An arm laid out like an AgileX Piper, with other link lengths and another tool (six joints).
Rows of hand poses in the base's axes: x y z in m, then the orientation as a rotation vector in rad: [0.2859, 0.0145, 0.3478, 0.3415, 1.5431, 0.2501]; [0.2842, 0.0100, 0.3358, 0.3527, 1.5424, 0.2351]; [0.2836, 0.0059, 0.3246, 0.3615, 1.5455, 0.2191]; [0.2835, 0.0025, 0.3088, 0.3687, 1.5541, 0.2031]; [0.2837, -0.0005, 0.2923, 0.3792, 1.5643, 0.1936]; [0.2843, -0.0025, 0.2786, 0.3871, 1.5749, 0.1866]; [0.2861, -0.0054, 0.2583, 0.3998, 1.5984, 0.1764]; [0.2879, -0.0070, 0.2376, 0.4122, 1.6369, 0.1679]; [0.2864, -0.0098, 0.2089, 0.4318, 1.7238, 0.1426]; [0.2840, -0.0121, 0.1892, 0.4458, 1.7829, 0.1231]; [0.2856, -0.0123, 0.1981, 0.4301, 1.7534, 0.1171]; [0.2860, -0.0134, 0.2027, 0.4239, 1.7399, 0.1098]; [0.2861, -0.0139, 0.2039, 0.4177, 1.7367, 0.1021]
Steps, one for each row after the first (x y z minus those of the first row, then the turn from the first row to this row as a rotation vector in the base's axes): [-0.0017, -0.0045, -0.0120, -0.0023, 0.0026, -0.0164]; [-0.0023, -0.0086, -0.0232, -0.0068, 0.0085, -0.0313]; [-0.0024, -0.0120, -0.0390, -0.0125, 0.0197, -0.0441]; [-0.0022, -0.0150, -0.0555, -0.0119, 0.0324, -0.0544]; [-0.0016, -0.0170, -0.0692, -0.0114, 0.0448, -0.0614]; [0.0002, -0.0199, -0.0895, -0.0101, 0.0710, -0.0707]; [0.0020, -0.0215, -0.1102, -0.0082, 0.1116, -0.0755]; [0.0005, -0.0243, -0.1389, -0.0125, 0.2023, -0.0848]; [-0.0019, -0.0266, -0.1586, -0.0160, 0.2644, -0.0925]; [-0.0003, -0.0268, -0.1497, -0.0294, 0.2335, -0.0932]; [0.0001, -0.0279, -0.1451, -0.0377, 0.2200, -0.0969]; [0.0002, -0.0284, -0.1439, -0.0462, 0.2166, -0.0987]
